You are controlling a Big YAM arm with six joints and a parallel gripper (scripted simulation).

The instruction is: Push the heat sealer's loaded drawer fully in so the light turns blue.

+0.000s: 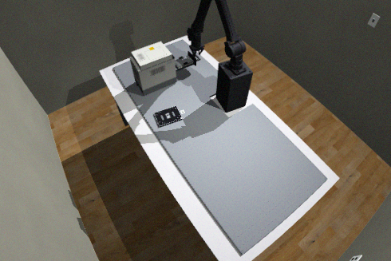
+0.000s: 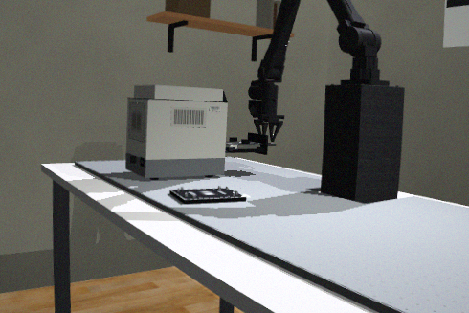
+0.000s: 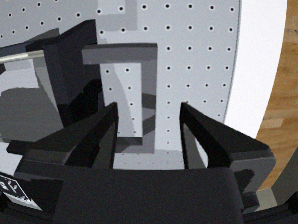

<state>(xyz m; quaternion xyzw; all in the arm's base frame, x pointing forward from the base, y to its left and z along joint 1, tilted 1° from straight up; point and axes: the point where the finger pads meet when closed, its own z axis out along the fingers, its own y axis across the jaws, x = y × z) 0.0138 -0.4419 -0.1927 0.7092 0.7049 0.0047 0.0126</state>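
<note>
Now: the sealing frame 12 cm ahead of my hand and 1 cm below it.
</note>
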